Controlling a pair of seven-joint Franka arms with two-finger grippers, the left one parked.
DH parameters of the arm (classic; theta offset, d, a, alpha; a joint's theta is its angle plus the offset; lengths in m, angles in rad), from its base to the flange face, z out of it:
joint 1: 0 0.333 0 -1.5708
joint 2: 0 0 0 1.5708
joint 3: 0 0.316 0.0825 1.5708
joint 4: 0 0 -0.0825 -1.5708
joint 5: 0 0.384 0 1.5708
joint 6: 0 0 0.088 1.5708
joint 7: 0 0.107 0 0
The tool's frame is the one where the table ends.
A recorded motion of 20 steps. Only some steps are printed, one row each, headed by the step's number.
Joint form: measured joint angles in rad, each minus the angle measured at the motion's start. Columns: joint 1, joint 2, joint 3, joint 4, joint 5, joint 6, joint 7.
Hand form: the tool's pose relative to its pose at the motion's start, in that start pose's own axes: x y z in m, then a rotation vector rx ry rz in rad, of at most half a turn. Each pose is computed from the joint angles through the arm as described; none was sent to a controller.
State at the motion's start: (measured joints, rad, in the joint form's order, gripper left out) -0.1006 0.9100 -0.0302 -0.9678 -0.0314 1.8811 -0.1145
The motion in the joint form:
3: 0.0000 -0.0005 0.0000 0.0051 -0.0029 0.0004 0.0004
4: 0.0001 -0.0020 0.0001 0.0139 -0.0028 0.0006 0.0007
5: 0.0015 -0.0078 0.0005 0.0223 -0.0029 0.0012 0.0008
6: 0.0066 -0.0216 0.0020 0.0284 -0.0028 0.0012 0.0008
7: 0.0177 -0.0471 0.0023 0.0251 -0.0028 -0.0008 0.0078
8: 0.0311 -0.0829 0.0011 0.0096 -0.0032 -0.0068 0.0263
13: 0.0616 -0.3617 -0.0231 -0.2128 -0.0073 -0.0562 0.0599
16: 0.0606 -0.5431 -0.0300 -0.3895 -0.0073 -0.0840 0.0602
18: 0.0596 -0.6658 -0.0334 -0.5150 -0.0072 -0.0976 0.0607
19: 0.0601 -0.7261 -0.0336 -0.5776 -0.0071 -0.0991 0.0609
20: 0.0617 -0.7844 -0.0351 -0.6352 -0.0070 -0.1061 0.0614
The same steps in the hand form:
3: 0.0007 0.0004 -0.0029 -0.0035 0.0056 -0.0003
4: 0.0020 0.0006 -0.0083 -0.0046 0.0161 0.0002
5: 0.0033 -0.0001 -0.0170 -0.0061 0.0309 -0.0008
6: 0.0045 -0.0041 -0.0310 -0.0069 0.0511 -0.0058
7: 0.0043 -0.0119 -0.0496 -0.0080 0.0719 -0.0088
8: 0.0014 -0.0208 -0.0698 -0.0090 0.0868 -0.0015
13: -0.0514 -0.0265 -0.1667 -0.0186 0.0938 0.0281
16: -0.0992 -0.0205 -0.2046 -0.0113 0.0705 0.0406
18: -0.1351 -0.0180 -0.2229 -0.0039 0.0542 0.0478
19: -0.1530 -0.0186 -0.2304 0.0002 0.0506 0.0485
20: -0.1711 -0.0191 -0.2376 0.0043 0.0445 0.0496

